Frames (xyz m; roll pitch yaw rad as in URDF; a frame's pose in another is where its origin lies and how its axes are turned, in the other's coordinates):
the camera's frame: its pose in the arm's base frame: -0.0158 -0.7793 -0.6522 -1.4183 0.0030 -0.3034
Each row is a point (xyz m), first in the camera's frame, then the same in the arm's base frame.
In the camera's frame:
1: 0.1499 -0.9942 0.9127
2: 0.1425 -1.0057 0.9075
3: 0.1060 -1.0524 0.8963
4: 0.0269 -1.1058 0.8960
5: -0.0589 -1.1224 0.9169
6: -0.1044 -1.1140 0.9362
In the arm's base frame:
1: 0.3549 -0.1083 0.4687
2: 0.3458 -0.1127 0.4793
3: 0.3056 -0.1192 0.5238
4: 0.2278 -0.1036 0.5768
5: 0.1514 -0.0607 0.5966
6: 0.1140 -0.0276 0.5914

